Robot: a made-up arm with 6 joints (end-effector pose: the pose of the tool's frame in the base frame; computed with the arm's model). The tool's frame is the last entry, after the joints.
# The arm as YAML. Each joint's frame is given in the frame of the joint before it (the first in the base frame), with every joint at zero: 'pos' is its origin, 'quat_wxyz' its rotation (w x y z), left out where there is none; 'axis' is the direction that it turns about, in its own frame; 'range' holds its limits. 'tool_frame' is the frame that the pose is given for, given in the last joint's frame.
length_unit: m
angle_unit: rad
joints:
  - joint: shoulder
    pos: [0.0, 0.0, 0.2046]
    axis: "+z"
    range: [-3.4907, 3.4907]
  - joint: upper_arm
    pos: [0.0, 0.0, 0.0]
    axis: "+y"
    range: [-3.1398, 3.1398]
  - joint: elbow
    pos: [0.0, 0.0, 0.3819]
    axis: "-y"
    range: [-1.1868, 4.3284]
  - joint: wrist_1
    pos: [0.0, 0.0, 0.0]
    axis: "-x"
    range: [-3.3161, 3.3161]
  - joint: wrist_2
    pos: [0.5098, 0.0, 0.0]
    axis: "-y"
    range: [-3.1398, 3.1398]
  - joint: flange
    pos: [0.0, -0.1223, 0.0]
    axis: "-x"
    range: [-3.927, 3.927]
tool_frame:
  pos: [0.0, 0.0, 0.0]
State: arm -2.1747 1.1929 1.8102 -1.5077 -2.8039 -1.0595
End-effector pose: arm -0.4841 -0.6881 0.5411 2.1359 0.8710 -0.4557
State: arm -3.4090 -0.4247 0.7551 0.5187 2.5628 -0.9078
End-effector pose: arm 0.0465 0.0974 1.0470 -1.6689 0.9422 0.2240
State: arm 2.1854 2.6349 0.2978 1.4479 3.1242 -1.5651
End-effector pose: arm 0.0588 -0.0573 -0.5808 -1.1520 -2.1250 -0.6185
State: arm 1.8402 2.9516 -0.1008 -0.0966 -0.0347 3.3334
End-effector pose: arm 0.2336 -0.3886 -0.2041 -0.0458 0.1088 -1.3007
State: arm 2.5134 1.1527 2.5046 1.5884 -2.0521 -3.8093
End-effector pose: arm -0.2766 0.1983 0.8838 -2.6427 -0.9816 0.8510
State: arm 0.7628 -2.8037 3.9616 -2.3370 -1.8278 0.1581
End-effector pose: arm 0.2060 0.3142 0.0026 -0.7987 -0.9153 -2.8778
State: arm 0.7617 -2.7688 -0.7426 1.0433 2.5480 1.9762
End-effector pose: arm -0.2891 -0.3608 0.2603 -0.8973 0.8645 1.7195
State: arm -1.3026 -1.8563 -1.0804 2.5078 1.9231 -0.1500
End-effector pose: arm 0.0809 0.0775 0.5058 -1.9716 0.6720 0.8730
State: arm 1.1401 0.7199 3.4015 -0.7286 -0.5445 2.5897
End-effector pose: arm 0.0124 -0.1915 0.7910 -0.1537 -1.7495 -1.2861
